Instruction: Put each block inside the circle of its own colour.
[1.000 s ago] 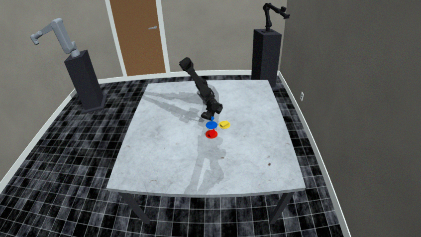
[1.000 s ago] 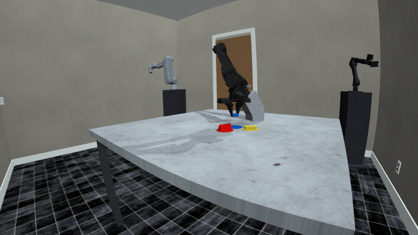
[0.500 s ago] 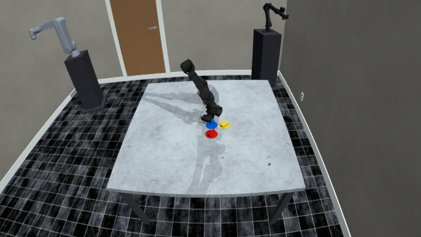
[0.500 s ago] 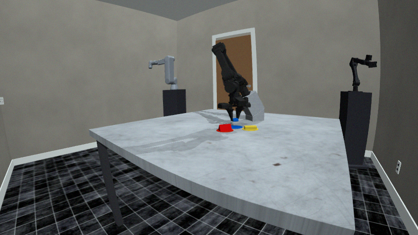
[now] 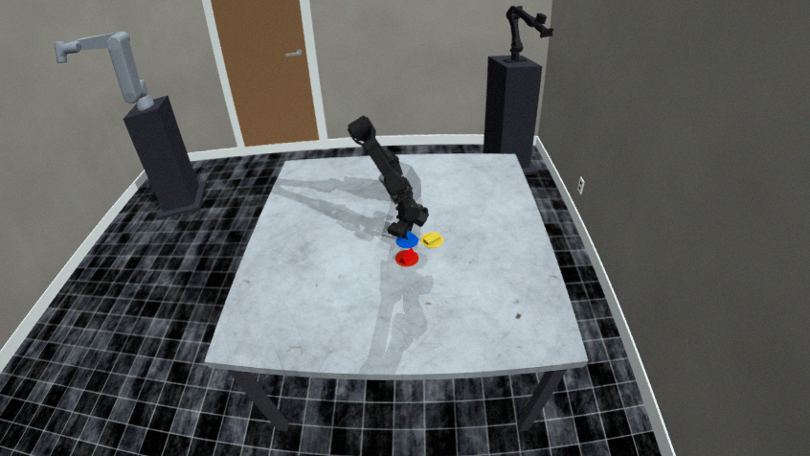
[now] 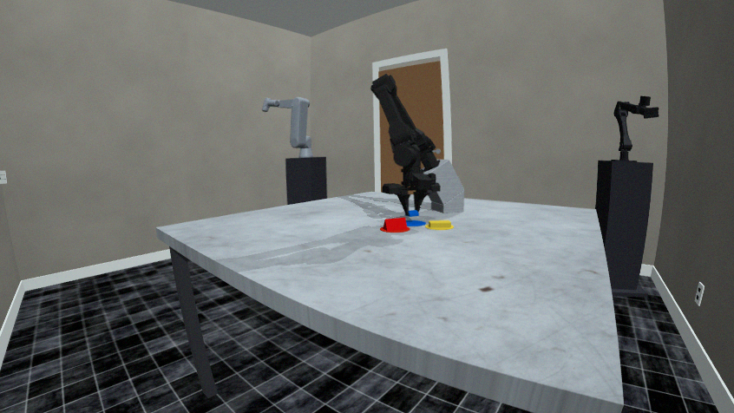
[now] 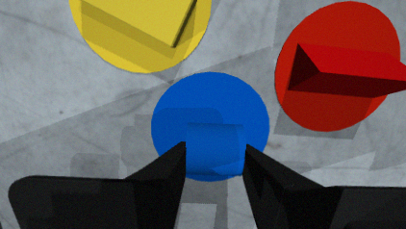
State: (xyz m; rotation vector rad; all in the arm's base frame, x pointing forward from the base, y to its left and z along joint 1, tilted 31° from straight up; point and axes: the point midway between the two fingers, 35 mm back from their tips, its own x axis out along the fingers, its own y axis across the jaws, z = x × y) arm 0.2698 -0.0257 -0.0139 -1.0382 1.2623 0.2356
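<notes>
My gripper is now 6 cm above the blue circle. Also, from my hand: small blue block (3 cm below); yellow block (10 cm to the left, 6 cm below, 3 cm ahead); red block (9 cm ahead, 5 cm below, 3 cm to the right).
</notes>
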